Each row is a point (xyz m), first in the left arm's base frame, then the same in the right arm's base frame.
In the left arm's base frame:
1: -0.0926 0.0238 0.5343
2: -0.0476 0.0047 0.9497
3: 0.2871 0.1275 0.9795
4: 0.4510 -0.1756 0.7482
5: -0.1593 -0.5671 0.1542
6: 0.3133 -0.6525 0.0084
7: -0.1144 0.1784 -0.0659
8: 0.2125 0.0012 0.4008
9: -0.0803 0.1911 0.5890
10: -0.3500 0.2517 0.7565
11: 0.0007 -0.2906 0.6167
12: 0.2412 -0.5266 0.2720
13: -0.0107 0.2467 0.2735
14: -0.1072 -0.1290 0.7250
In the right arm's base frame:
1: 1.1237 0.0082 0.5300
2: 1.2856 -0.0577 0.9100
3: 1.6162 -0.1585 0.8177
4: 1.4874 -0.4860 0.5977
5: 0.6076 -0.4059 0.2845
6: 0.8630 -0.7456 0.0177
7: 0.9949 0.1799 -0.0518
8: 1.2941 -0.1828 0.3157
9: 1.2472 0.1323 0.5518
10: 1.1364 0.3309 0.7815
11: 1.0408 -0.3046 0.6281
12: 0.9697 -0.6169 0.2678
13: 1.2253 0.1540 0.2254
14: 1.0891 -0.1171 0.7375

